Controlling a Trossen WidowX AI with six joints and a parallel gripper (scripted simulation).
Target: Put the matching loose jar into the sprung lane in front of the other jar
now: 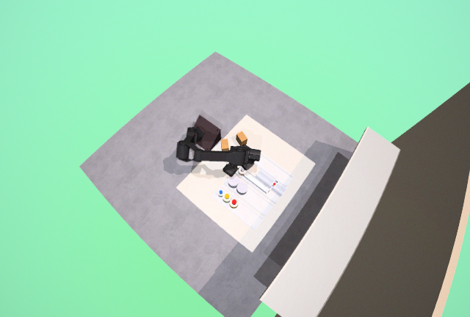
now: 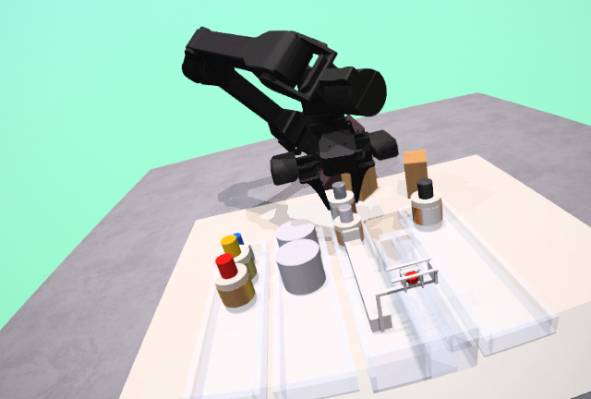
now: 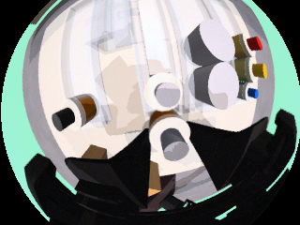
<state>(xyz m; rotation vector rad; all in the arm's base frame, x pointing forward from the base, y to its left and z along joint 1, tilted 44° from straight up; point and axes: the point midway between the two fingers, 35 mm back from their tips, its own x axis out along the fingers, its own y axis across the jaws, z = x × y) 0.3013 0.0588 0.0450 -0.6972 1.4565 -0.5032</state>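
The sprung lane is 18 cm ahead of my gripper tip, 4 cm to the left of it and 3 cm below it. From my gripper tip the other things lie so: red part (22 cm ahead, 6 cm to the left, 2 cm above); then white pusher (15 cm ahead, 4 cm to the left).
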